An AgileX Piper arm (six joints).
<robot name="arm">
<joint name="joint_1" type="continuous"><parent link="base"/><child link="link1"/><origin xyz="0.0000 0.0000 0.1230"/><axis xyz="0 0 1"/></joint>
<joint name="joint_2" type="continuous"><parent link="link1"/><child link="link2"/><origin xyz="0.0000 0.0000 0.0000" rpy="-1.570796 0.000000 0.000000"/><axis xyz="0 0 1"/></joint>
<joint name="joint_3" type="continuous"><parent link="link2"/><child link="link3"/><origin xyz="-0.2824 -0.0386 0.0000"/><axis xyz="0 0 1"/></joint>
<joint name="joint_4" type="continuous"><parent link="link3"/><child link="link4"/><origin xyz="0.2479 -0.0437 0.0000" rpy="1.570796 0.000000 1.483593"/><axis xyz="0 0 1"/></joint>
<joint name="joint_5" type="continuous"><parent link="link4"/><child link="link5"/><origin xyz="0.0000 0.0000 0.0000" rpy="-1.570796 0.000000 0.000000"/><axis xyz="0 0 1"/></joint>
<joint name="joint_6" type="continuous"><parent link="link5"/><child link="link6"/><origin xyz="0.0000 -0.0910 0.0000" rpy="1.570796 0.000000 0.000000"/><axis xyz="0 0 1"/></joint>
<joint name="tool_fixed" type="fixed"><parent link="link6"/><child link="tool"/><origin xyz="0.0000 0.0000 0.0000"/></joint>
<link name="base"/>
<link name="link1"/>
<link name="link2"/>
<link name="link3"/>
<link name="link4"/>
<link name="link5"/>
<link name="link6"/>
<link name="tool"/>
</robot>
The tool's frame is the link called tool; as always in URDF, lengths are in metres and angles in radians. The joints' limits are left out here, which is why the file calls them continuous.
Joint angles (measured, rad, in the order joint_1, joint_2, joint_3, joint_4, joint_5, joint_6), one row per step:
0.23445 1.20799 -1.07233 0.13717 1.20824 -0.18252
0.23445 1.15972 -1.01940 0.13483 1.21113 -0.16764
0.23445 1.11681 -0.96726 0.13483 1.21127 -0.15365
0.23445 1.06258 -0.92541 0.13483 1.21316 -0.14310
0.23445 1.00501 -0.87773 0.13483 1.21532 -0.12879
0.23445 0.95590 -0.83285 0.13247 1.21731 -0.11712
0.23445 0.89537 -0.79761 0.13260 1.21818 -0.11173
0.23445 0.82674 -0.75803 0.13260 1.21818 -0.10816
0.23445 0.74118 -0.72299 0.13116 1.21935 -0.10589
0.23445 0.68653 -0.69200 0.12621 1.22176 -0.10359
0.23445 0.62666 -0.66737 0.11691 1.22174 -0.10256
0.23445 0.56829 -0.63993 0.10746 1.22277 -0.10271
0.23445 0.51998 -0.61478 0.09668 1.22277 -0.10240
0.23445 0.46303 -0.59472 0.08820 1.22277 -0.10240
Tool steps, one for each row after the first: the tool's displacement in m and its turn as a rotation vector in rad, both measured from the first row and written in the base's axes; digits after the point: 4 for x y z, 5 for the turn. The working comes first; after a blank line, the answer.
Tool pose at each row, in the base's axes (x y z in m, rotation vector in rad; the steps are taken from these numbers as rounded here):
0.2070 0.0614 0.3247 -0.54534 2.77138 0.20384
0.1934 0.0580 0.3199 -0.52682 2.78363 0.20393
0.1813 0.0551 0.3138 -0.50834 2.79739 0.20682
0.1680 0.0519 0.3119 -0.49316 2.79007 0.20942
0.1538 0.0485 0.3082 -0.47313 2.78653 0.21291
0.1418 0.0455 0.3032 -0.45785 2.78759 0.21238
0.1288 0.0424 0.3018 -0.44877 2.76463 0.21492
0.1145 0.0390 0.2994 -0.44182 2.73651 0.21711
0.0981 0.0349 0.2990 -0.43571 2.68765 0.21796
0.0875 0.0320 0.2953 -0.43241 2.66691 0.21282
0.0770 0.0286 0.2934 -0.42975 2.63188 0.20200
0.0669 0.0254 0.2898 -0.42879 2.60189 0.19048
0.0591 0.0226 0.2857 -0.42746 2.57878 0.17710
0.0502 0.0197 0.2831 -0.42446 2.54192 0.16748

-0.0136 -0.0034 -0.0048 -0.00002 0.00967 -0.01353
-0.0257 -0.0063 -0.0109 0.00144 0.02147 -0.02674
-0.0390 -0.0095 -0.0128 0.00686 0.01335 -0.03641
-0.0532 -0.0129 -0.0165 0.01269 0.00864 -0.04956
-0.0652 -0.0159 -0.0215 0.01419 0.00813 -0.06019
-0.0782 -0.0190 -0.0229 0.02224 -0.01435 -0.06494
-0.0925 -0.0224 -0.0253 0.03097 -0.04166 -0.06801
-0.1089 -0.0265 -0.0257 0.04340 -0.08917 -0.06948
-0.1195 -0.0294 -0.0294 0.04503 -0.11052 -0.07123
-0.1300 -0.0328 -0.0313 0.04584 -0.14678 -0.07235
-0.1401 -0.0360 -0.0349 0.04468 -0.17816 -0.07259
-0.1479 -0.0388 -0.0390 0.04061 -0.20329 -0.07372
-0.1568 -0.0417 -0.0416 0.04235 -0.24110 -0.07472

